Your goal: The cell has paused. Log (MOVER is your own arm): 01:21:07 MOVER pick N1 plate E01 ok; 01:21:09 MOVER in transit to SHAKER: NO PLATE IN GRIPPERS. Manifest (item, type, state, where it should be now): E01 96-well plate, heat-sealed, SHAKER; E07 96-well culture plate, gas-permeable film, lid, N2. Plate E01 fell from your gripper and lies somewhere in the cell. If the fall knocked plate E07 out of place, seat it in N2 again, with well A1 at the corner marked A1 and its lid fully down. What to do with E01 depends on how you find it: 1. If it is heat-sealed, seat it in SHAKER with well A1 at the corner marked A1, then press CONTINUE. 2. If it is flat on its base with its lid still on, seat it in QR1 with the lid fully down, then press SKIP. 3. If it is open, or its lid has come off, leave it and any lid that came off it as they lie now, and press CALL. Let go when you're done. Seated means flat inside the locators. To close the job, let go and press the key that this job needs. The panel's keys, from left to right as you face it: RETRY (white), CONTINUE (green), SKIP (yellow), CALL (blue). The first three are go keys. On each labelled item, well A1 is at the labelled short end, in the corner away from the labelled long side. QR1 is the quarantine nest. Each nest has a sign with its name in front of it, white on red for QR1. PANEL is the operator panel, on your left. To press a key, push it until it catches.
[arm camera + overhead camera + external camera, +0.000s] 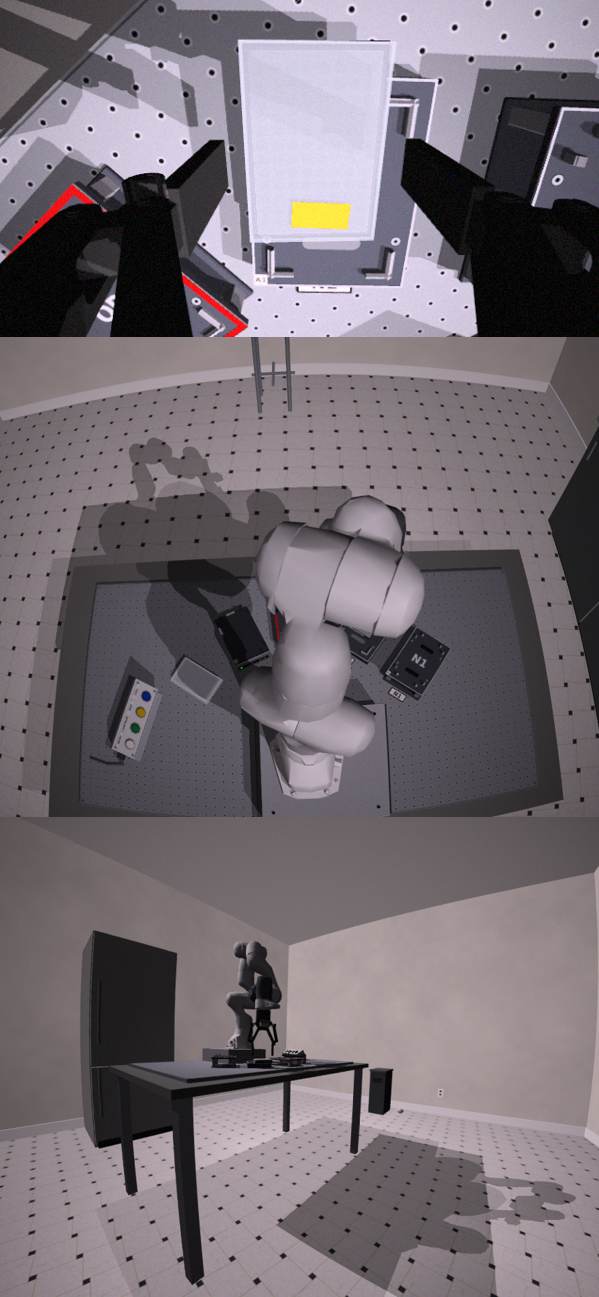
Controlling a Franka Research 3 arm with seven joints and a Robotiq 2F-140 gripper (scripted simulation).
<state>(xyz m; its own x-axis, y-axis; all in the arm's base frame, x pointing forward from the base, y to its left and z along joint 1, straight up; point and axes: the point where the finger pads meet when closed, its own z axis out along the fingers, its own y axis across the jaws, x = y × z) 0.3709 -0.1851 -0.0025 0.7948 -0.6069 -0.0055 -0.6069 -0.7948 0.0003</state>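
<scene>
Right now the lidded culture plate is 40 mm below my hand. From my hand the other things lie so: grey N2 nest: 70 mm below, 40 mm behind, 10 mm to the left; A1 corner mark: 100 mm to the left, 60 mm below, 60 mm behind; plate E01: 480 mm to the left, 170 mm behind, 80 mm below.
</scene>
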